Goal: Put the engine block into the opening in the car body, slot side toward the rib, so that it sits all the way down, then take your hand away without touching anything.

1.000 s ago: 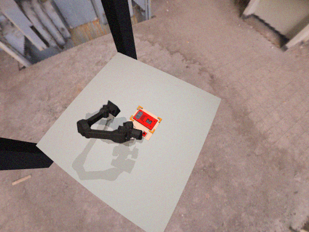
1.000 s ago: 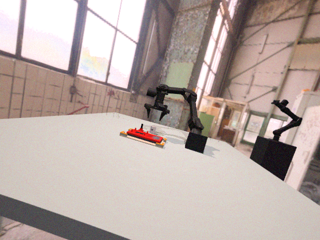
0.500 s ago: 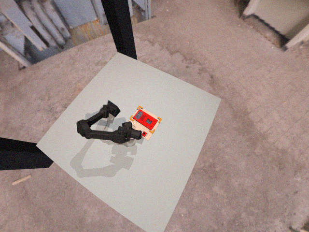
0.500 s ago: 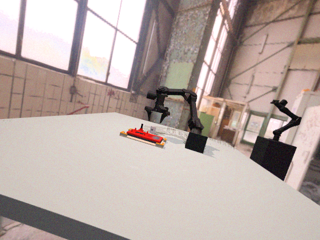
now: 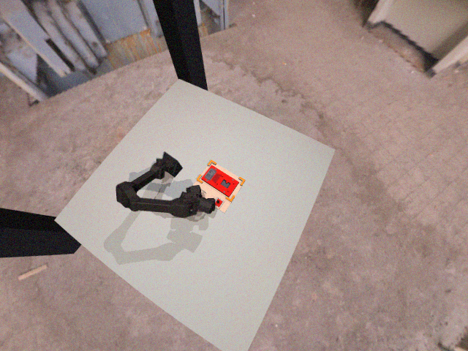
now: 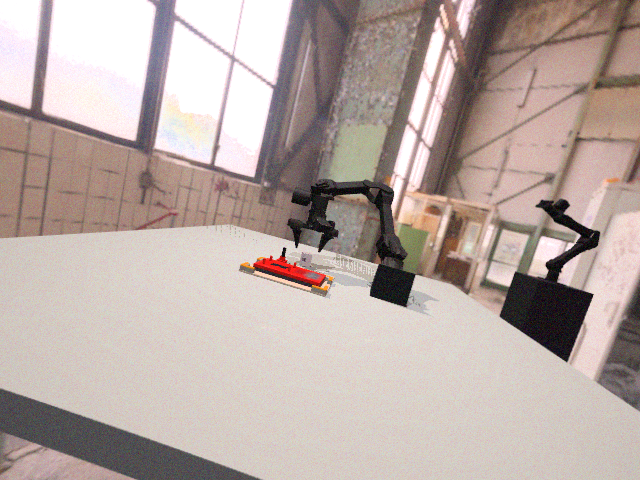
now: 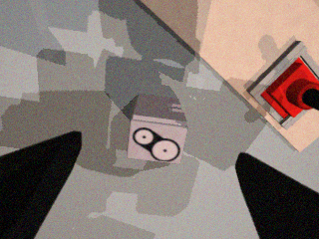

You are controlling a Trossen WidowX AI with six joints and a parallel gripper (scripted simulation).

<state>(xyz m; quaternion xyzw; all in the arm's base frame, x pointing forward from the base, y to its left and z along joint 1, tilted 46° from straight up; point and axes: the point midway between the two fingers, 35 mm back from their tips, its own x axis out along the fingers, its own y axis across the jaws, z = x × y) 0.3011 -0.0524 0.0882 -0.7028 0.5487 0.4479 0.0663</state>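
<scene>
The engine block lies 4 cm below my gripper tip.
</scene>
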